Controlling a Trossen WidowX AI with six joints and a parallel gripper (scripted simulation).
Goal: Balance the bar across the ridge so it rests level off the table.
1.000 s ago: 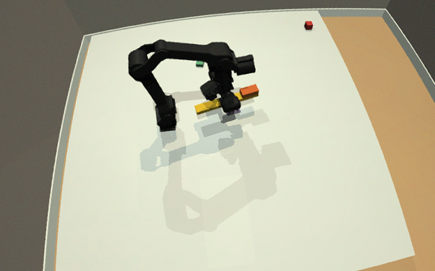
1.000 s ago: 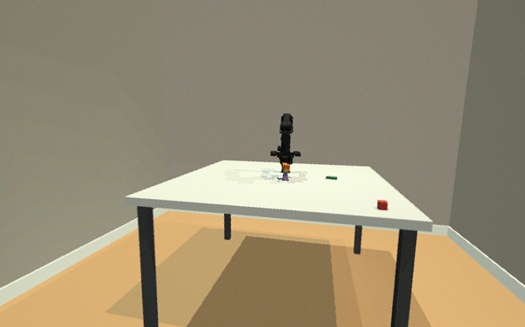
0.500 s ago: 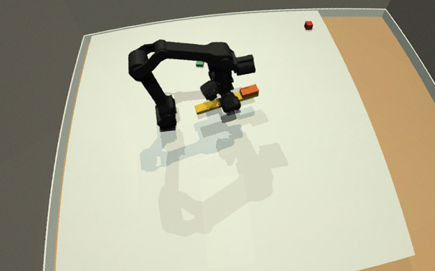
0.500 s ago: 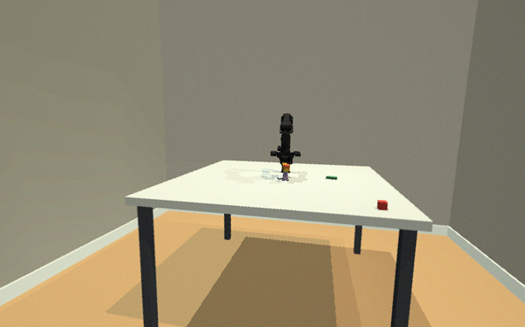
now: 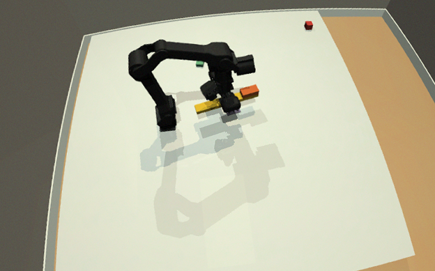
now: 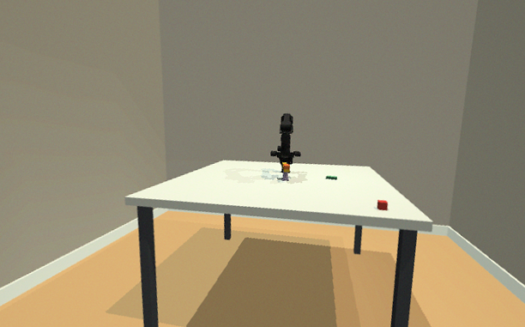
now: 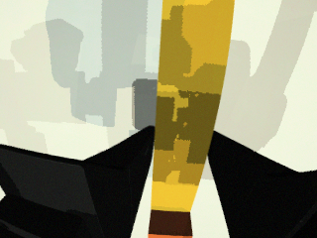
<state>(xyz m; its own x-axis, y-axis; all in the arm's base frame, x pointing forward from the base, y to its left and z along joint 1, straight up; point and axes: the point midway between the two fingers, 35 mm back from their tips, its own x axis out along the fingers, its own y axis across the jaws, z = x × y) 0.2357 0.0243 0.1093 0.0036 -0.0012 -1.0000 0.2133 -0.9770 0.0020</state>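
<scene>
Now: the purple ridge 40 mm below my gripper tip, 30 mm ahead of it and 10 mm to the left of it. Also, from my gripper tip: small green block 290 mm to the left, 80 mm behind, 70 mm below; small red cube 500 mm ahead, 480 mm to the left, 60 mm below.
</scene>
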